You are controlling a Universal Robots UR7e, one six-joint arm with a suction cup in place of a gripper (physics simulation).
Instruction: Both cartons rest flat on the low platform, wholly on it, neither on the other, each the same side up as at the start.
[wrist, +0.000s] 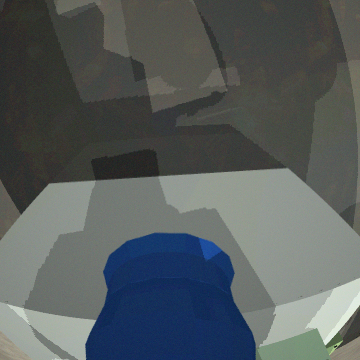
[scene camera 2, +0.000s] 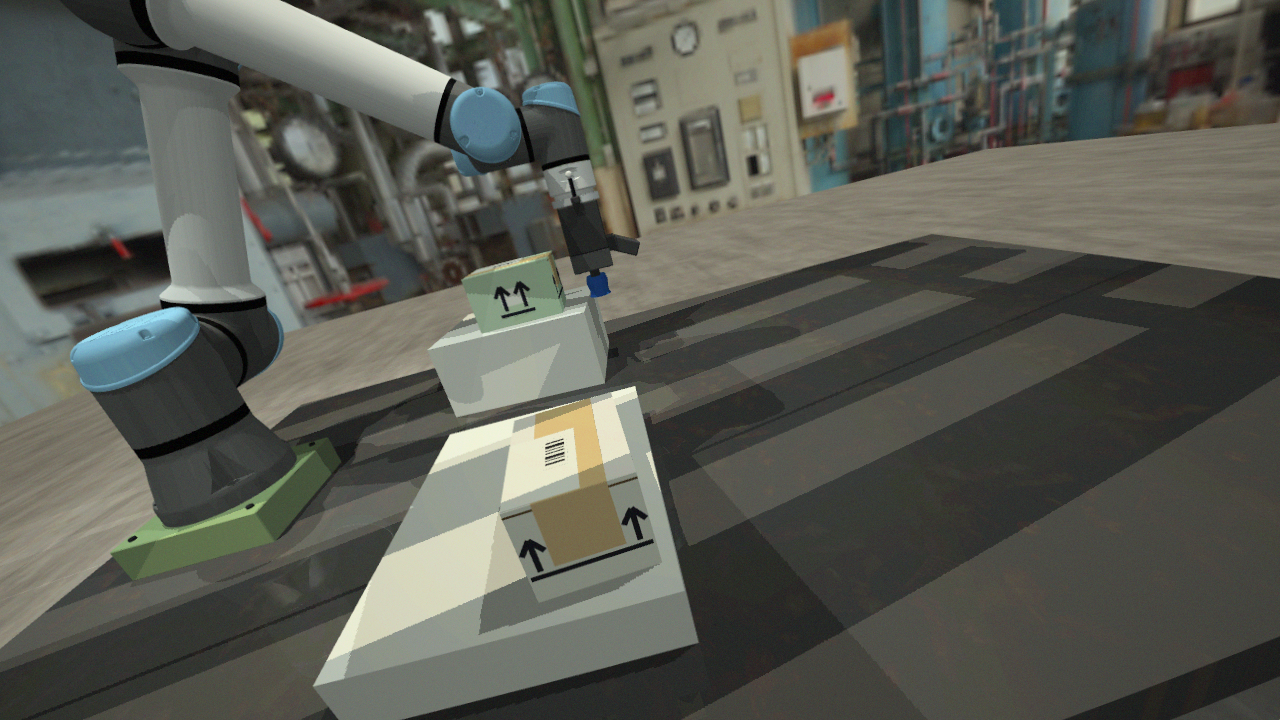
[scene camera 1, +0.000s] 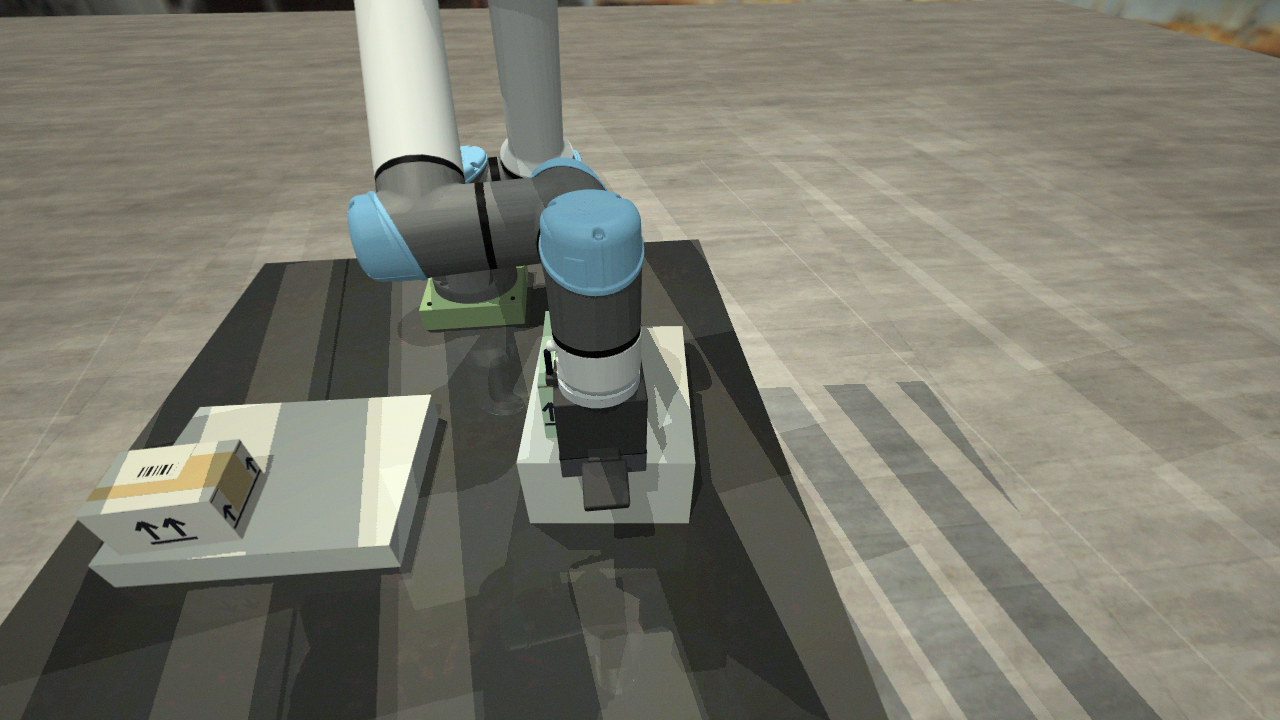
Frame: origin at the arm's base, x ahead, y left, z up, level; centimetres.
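Seen in the pictures: end effector, tool point: [wrist: 168, 283] [scene camera 2: 600, 294]; arm's base, origin of the base link: [scene camera 2: 233, 486] [scene camera 1: 476, 279].
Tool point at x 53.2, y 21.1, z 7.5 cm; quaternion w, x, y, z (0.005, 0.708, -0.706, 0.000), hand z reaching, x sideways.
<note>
Pixels of each thing's top centre, then the offset from my tool point to it. Level surfaces: height alone.
- white carton with tan tape, middle of its top: [scene camera 2: 565, 441] [scene camera 1: 162, 475] dx -5.0, dy -47.7, dz +0.4 cm
- low platform, middle of its top: [scene camera 2: 527, 486] [scene camera 1: 283, 468] dx -11.0, dy -40.3, dz -7.2 cm
- pale green carton, middle of its top: [scene camera 1: 580, 343] [scene camera 2: 508, 264] dx -12.8, dy -1.7, dz +8.7 cm
- taller white block, middle of its top: [scene camera 1: 610, 385] [scene camera 2: 518, 313] dx -14.4, dy +1.6, dz +0.0 cm
- dark table, its level: dz -12.0 cm
A white carton with tan tape [scene camera 1: 170, 483] [scene camera 2: 572, 510] lies flat, arrows up, on the low platform [scene camera 1: 313, 483] [scene camera 2: 402, 591], near its left edge in scene view 1. A pale green carton [scene camera 1: 547, 428] [scene camera 2: 514, 291] [wrist: 295, 347] rests flat, arrows up, on the taller white block [scene camera 1: 537, 492] [scene camera 2: 523, 380] [wrist: 250, 200]. My blue suction cup [scene camera 2: 597, 284] [wrist: 169, 260] is beside the green carton, apart from it, near the block's end in scene view 2. It bears nothing. The tool hides the cup and much of the green carton in scene view 1.
The arm's green base [scene camera 1: 474, 315] [scene camera 2: 223, 548] stands on the dark table [scene camera 1: 447, 626] [scene camera 2: 939, 447], behind the platform and block in scene view 1. A stretch of table lies between platform and block.
</note>
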